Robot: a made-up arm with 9 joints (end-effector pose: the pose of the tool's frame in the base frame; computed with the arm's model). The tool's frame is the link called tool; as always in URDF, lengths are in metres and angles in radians. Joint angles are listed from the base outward.
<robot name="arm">
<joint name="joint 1" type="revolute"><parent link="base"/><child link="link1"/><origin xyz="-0.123 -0.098 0.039" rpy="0 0 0"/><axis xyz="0.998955 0.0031 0.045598"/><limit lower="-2.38" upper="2.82" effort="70" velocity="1.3"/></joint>
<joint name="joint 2" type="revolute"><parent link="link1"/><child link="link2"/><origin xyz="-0.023 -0.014 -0.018" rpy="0 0 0"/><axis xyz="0 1 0"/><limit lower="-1.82" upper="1.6" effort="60" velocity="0.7"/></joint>
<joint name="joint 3" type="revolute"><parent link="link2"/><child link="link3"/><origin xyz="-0.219 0.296 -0.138" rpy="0 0 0"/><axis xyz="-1 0 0"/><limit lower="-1.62" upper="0.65" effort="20" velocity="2.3"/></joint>
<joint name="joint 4" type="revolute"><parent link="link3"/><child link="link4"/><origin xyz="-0.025 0.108 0.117" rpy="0 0 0"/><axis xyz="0.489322 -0.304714 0.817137"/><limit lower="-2.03" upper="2.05" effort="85" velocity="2"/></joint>
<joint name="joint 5" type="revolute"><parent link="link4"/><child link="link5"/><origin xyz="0.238 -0.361 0.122" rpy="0 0 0"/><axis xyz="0 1 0"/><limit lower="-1.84" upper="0.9" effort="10" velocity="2.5"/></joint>
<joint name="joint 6" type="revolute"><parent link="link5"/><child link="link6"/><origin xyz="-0.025 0.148 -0.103" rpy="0 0 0"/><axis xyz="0.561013 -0.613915 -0.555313"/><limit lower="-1.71" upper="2.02" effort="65" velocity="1.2"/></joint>
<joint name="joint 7" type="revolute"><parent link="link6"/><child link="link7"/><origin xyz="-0.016 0.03 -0.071" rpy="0 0 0"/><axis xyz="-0.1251 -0.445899 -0.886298"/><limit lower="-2.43" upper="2.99" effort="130" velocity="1.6"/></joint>
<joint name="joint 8" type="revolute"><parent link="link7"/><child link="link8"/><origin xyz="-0.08 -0.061 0.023" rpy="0 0 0"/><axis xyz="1 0 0"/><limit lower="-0.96" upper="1.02" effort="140" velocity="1.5"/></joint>
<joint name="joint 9" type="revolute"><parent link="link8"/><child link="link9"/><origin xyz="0.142 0.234 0.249" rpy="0 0 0"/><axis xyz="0.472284 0.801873 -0.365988"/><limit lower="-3.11" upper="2.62" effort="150" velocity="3.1"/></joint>
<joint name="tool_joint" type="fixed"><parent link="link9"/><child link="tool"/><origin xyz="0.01 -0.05 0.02" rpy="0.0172 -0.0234 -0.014"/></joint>
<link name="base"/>
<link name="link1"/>
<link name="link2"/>
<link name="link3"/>
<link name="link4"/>
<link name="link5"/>
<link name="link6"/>
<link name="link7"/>
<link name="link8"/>
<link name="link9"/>
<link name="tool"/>
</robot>
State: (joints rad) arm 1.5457 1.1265 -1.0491 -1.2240 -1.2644 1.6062 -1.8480 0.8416 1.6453
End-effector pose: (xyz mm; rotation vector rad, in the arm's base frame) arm -232.9 -437.6 -135.8 1.9272 1.6450 1.7881
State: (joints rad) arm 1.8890 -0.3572 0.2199 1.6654 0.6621 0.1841 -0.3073 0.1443 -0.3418
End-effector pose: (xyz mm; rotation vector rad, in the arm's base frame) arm -294.7 -537.1 473.4 1.5369 -1.8344 1.0851
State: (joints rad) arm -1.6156 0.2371 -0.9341 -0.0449 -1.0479 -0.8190 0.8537 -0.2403 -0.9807
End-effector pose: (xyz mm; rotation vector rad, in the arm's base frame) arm -51.2 -11.6 -174.9 -2.3251 -1.3400 0.1515
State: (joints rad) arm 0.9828 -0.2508 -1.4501 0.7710 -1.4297 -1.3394 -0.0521 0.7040 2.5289
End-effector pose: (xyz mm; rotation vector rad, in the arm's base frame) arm -229.5 -153.0 -42.6 1.9648 0.6212 2.2412
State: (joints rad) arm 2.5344 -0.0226 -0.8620 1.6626 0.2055 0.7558 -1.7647 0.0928 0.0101
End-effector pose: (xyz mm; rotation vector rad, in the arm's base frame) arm -166.7 -175.5 -150.2 -0.2828 2.4507 0.7135
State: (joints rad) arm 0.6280 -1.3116 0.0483 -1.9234 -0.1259 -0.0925 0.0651 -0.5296 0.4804
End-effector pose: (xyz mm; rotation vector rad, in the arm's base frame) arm -256.1 100.6 -0.3 0.5641 0.7780 -2.0167
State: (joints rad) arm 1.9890 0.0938 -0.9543 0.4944 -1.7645 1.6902 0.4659 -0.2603 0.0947
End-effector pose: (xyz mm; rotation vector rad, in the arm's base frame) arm -197.7 -22.8 290.8 -0.1797 -0.1840 1.1160
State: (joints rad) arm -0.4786 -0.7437 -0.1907 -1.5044 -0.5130 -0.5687 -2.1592 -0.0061 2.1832
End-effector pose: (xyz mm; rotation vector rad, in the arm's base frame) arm -260.1 47.9 -54.2 0.0687 2.7354 -1.2643
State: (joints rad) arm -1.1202 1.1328 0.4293 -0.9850 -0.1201 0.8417 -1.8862 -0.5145 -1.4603
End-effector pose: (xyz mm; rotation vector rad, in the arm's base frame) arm -104.0 323.6 -305.6 -0.6619 1.0524 1.5726
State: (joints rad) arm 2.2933 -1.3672 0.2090 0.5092 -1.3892 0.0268 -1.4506 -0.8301 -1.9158
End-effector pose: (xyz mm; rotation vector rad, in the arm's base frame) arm -27.0 -326.8 447.5 -2.5615 -0.7342 -0.5114
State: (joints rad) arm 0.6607 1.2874 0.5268 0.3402 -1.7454 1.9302 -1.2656 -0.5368 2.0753
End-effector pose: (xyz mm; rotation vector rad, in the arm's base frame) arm -258.3 249.5 281.6 1.9665 0.3118 0.8034
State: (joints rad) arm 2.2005 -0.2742 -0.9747 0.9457 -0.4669 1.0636 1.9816 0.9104 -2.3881
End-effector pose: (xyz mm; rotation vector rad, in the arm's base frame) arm -474.0 -211.8 134.7 1.1006 2.2525 -0.1683
